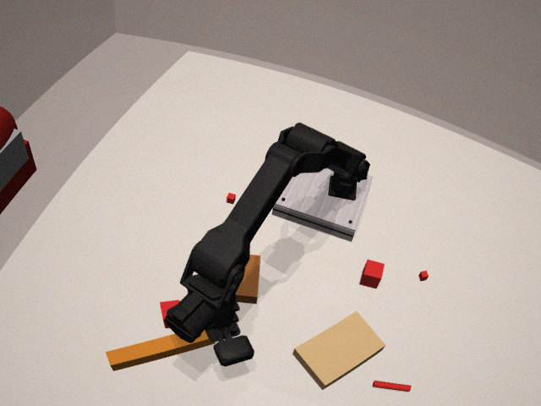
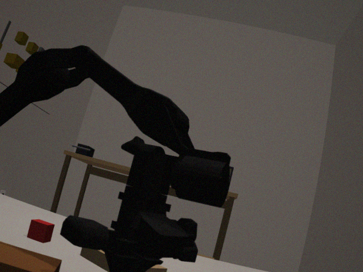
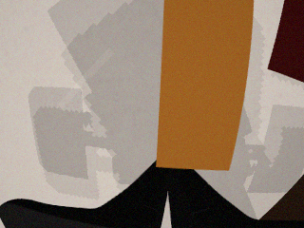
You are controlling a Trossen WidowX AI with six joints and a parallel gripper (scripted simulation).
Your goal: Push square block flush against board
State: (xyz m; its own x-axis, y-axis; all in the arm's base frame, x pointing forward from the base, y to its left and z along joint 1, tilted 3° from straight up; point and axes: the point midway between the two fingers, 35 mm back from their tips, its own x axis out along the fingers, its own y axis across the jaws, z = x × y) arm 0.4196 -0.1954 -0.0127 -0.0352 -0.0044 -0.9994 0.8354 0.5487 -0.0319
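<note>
My gripper tip is now 140 mm past the square brown block and 10 mm below it. From my gripper tip the other things lie so: tan slab: 10 mm behind, 230 mm to the left, 10 mm above; thin red stick: 50 mm ahead, 350 mm to the left; long orange board: 60 mm ahead, 100 mm to the right, 10 mm above.
</note>
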